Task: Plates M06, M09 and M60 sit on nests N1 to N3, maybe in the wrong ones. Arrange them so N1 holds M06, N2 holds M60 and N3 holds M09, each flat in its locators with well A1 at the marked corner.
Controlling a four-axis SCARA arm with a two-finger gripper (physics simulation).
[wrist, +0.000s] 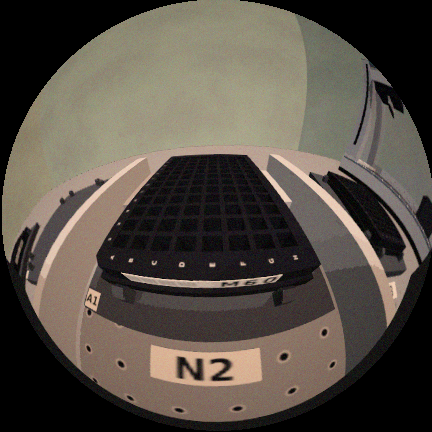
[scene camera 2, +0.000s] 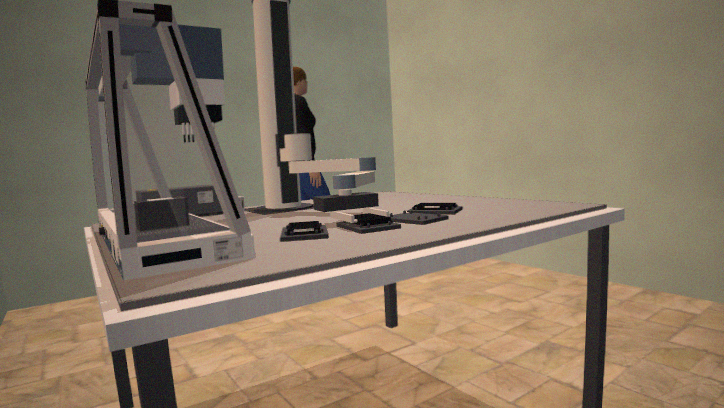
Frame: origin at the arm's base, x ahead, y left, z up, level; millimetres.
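Seen in the pictures: gripper, between the fingertips: (wrist: 206, 163) (scene camera 2: 370, 216).
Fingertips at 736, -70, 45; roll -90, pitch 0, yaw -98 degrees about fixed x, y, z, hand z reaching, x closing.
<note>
Pixels of each thing's top centre, then the offset from my fingertips to it, as dx, dy, dz. "pt": a spot on its surface instead.
- plate M60, centre of its top: (wrist: 205, 177) (scene camera 2: 366, 216) -24, +3, -2
- nest N2, centre of its top: (wrist: 204, 188) (scene camera 2: 367, 219) -23, +4, -10
- black plate, centre of its top: (wrist: 370, 201) (scene camera 2: 303, 224) -63, -175, -6
- nest N3, a spot on its surface: (scene camera 2: 289, 237) pt -7, -244, -23
- third plate, centre of its top: (scene camera 2: 435, 204) -105, +343, -6
- empty OUT nest, centre of its top: (wrist: 57, 212) (scene camera 2: 414, 212) -19, +175, -10
- framed machine, a spot on its surface: (scene camera 2: 184, 255) pt +114, -522, -3
My gripper (scene camera 2: 360, 213) (wrist: 206, 163) is shut on plate M60 (scene camera 2: 372, 219) (wrist: 210, 220), with one finger along each long side. The black plate is level, right at nest N2 (scene camera 2: 374, 229) (wrist: 215, 315). Whether it rests fully in the locators cannot be told. Its row-A corner is at the near left, on the side of the A1 mark. Another black plate (scene camera 2: 303, 228) (wrist: 370, 215) sits on nest N3 (scene camera 2: 289, 237) (wrist: 395, 267). A third plate (scene camera 2: 434, 206) (wrist: 20, 250) sits on nest N1. The codes of these two cannot be read.
The empty OUT nest (scene camera 2: 421, 218) (wrist: 65, 215), with raised locators, lies between N2 and N1. A framed machine (scene camera 2: 184, 255) stands at the table's left end in the scene view. The arm's column (scene camera 2: 263, 101) rises behind the nests. A person (scene camera 2: 303, 116) stands behind the column.
</note>
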